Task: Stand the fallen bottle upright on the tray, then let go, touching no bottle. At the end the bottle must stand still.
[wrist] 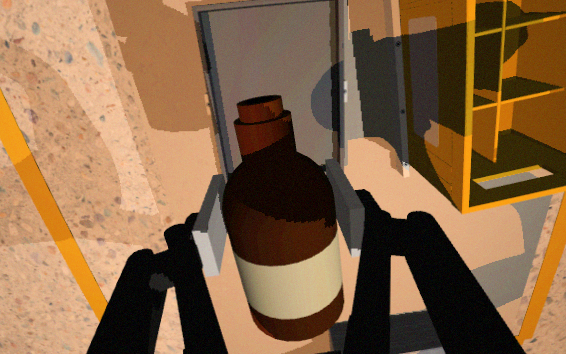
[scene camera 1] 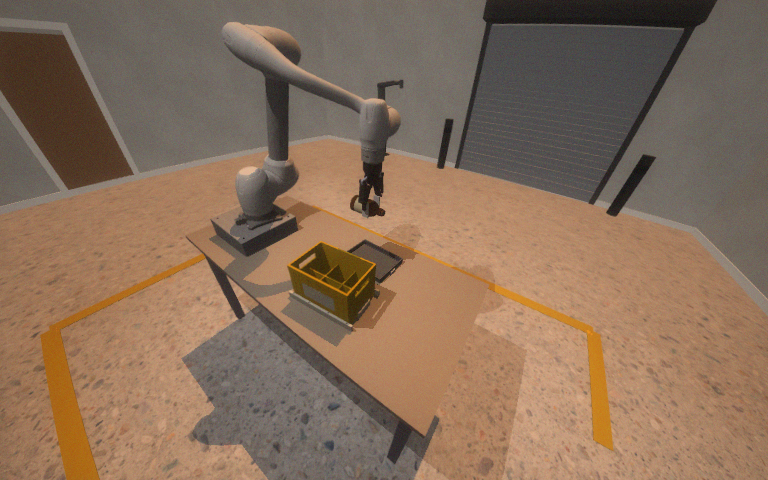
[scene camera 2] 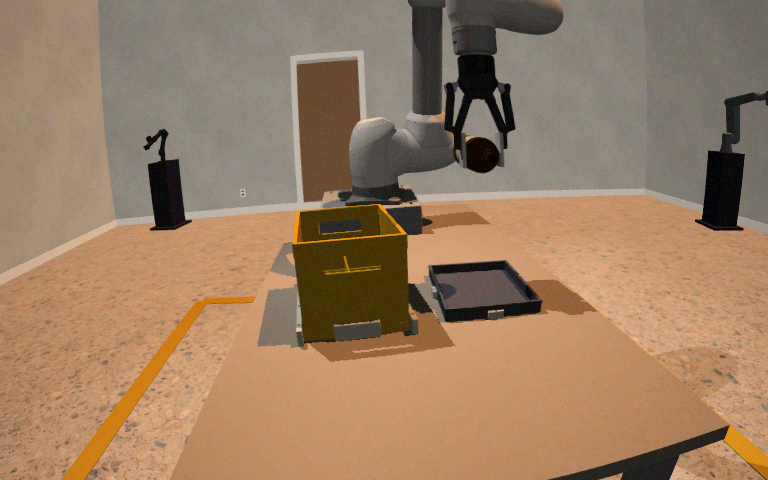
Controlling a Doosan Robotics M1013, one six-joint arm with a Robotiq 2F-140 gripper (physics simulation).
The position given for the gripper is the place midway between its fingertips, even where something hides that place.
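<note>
You'd see the gripper in scene camera 2 (scene camera 2: 482, 166), in scene camera 1 (scene camera 1: 370, 213) and in the wrist view (wrist: 277, 185). There's a brown bottle (scene camera 2: 482, 154) as well, and the wrist view has that bottle too (wrist: 278, 205).
</note>
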